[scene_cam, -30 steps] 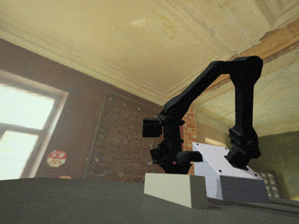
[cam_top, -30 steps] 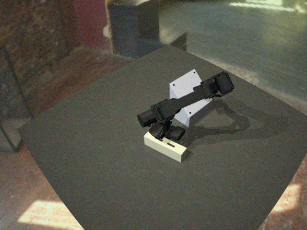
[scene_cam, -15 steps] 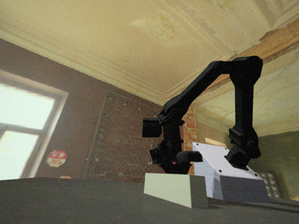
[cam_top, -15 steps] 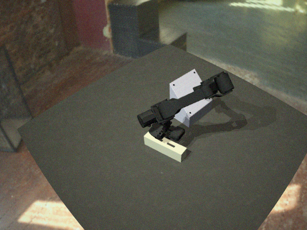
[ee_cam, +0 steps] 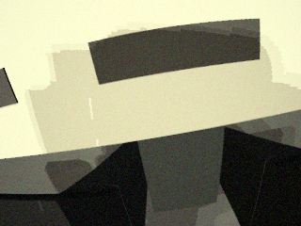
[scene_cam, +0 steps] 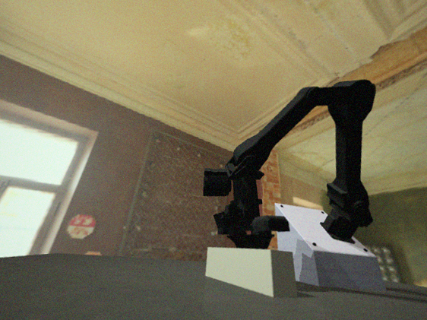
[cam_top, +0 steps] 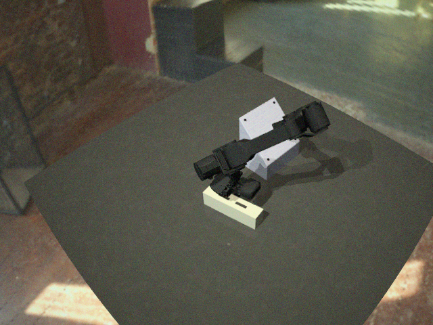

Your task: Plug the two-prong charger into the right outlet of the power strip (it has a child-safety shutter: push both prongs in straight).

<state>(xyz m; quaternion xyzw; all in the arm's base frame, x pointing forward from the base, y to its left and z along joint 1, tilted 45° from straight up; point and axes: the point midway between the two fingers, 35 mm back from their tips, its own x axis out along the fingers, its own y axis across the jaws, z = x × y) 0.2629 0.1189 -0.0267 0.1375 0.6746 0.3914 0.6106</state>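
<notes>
My gripper tip is 2 cm short of the charger, 1 cm to the right of it and 1 cm below it.
</notes>
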